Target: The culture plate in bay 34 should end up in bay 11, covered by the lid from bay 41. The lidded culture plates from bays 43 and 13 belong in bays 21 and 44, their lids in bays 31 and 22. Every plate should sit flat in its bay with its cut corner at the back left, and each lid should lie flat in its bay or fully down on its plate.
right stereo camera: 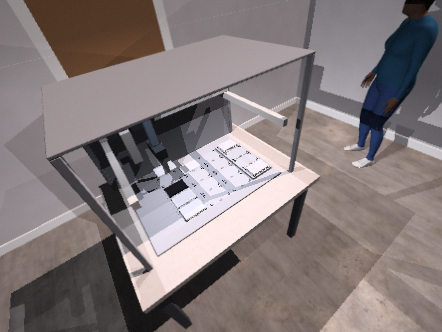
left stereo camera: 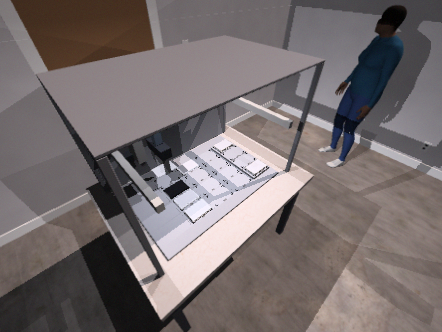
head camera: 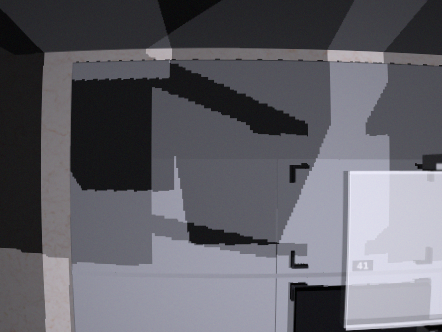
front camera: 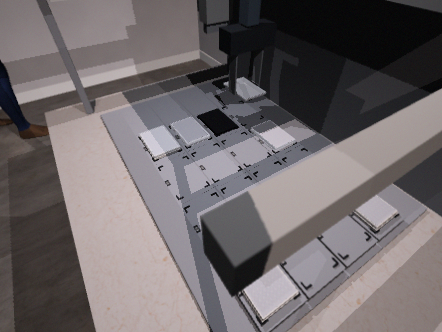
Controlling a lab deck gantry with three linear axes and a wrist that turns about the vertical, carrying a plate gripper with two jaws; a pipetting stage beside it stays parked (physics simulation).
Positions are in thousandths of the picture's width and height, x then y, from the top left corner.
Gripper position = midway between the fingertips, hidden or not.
I see my gripper (front camera: 553,267), a bay 41 (head camera: 700,637), a post (right stereo camera: 135,492) and a roof panel (left stereo camera: 257,312).
The post is seen too in the left stereo camera view (left stereo camera: 236,498). The roof panel is seen too in the right stereo camera view (right stereo camera: 178,336).
